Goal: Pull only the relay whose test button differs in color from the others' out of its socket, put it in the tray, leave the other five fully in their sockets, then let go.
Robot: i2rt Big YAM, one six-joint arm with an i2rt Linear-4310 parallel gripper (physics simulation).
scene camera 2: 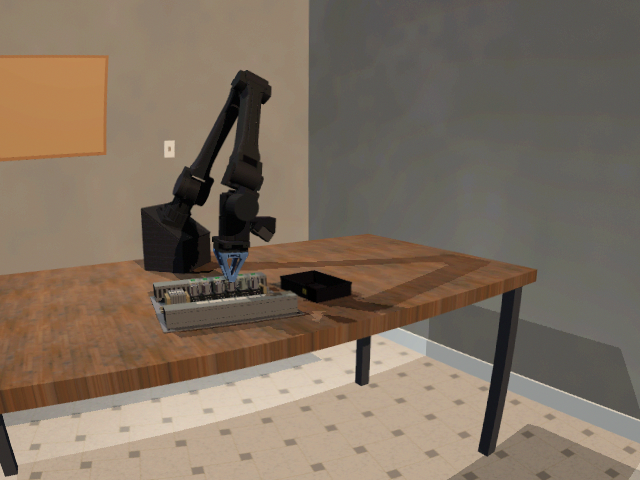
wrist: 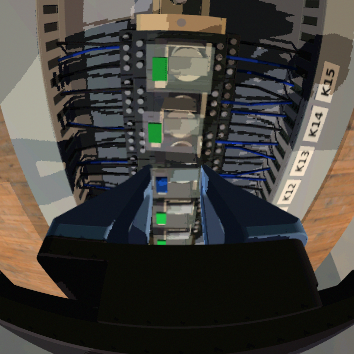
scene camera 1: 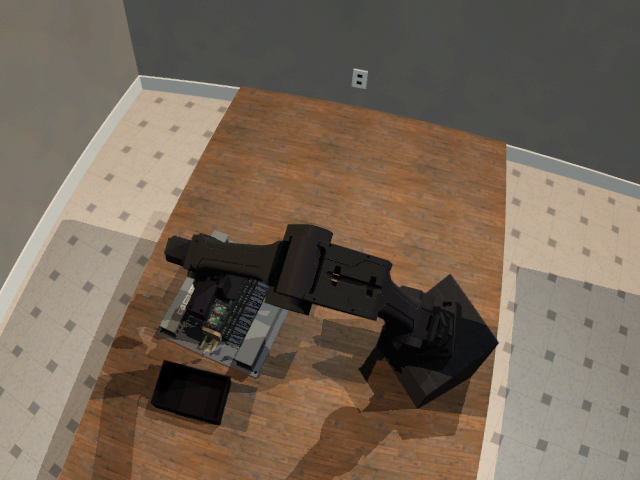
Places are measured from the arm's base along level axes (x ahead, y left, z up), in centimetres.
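Where they show: gripper, fingertip midpoint: (scene camera 2: 230, 280) (wrist: 176, 173) (scene camera 1: 224, 299); arm's base at its link origin: (scene camera 2: 173, 220) (scene camera 1: 436, 328).
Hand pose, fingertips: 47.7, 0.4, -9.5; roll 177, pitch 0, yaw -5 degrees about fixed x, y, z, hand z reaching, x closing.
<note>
Things, the pixels of their centre, and the offset from my fingertips, as dx, dy, dz. "pt": a spot on its surface instead.
- relay with the blue test button, body centre: (wrist: 173, 194) (scene camera 2: 218, 287) -0.4, -3.0, -1.3
- black tray at the middle of its body: (scene camera 1: 191, 392) (scene camera 2: 315, 285) +1.1, +23.4, -4.3
- tan end bracket at the middle of its body: (wrist: 180, 21) (scene camera 1: 212, 334) +0.9, +8.0, -3.6
- K15 at a spot on its surface: (wrist: 302, 161) pt +9.1, -1.1, -1.8
The relay with the blue test button (wrist: 176, 183) stands in the row between relays with green buttons. My gripper (wrist: 176, 173) (scene camera 2: 232, 279) is shut on it, with one blue finger against each side. I cannot tell whether it is fully down in its socket. Two green-button relays (wrist: 187, 67) (wrist: 176, 132) stand on one side of it in the wrist view, and more green-button relays (wrist: 174, 219) show between and behind the fingers on the other side. The black tray (scene camera 1: 225, 395) (scene camera 2: 325, 295) stands on the table beside the relay panel.
Grey wire ducts (scene camera 2: 232, 312) (scene camera 1: 254, 335) run along both sides of the relay row. A tan end bracket (wrist: 150, 23) closes the row at the end nearer the tray. The labels K12 to K15 (wrist: 302, 161) lie on one duct. The arm covers part of the panel in the first scene view.
</note>
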